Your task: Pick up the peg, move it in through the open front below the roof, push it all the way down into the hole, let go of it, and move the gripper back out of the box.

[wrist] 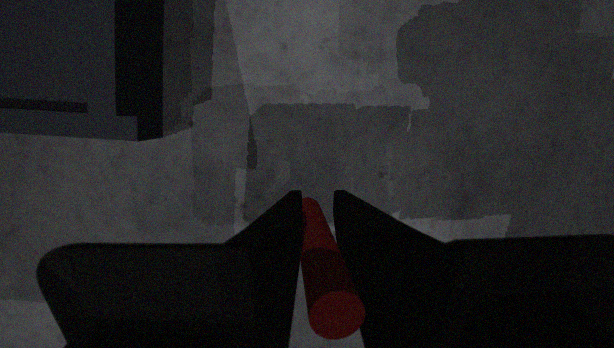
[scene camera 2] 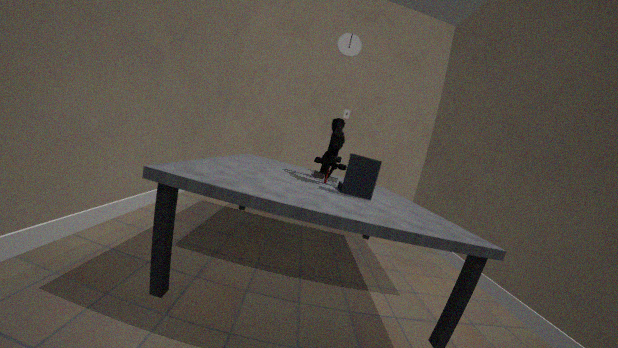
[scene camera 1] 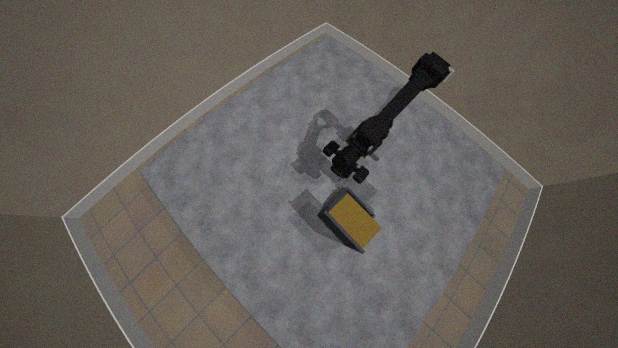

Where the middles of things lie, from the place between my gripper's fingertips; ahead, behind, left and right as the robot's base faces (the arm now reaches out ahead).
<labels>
Right now the dark box (scene camera 1: 329,221) is 90 mm ahead of my hand, 160 mm to the left of it and 70 mm above it. Round my hand: box roof (scene camera 1: 347,212) (120 mm ahead, 160 mm to the left, 160 mm above).
</labels>
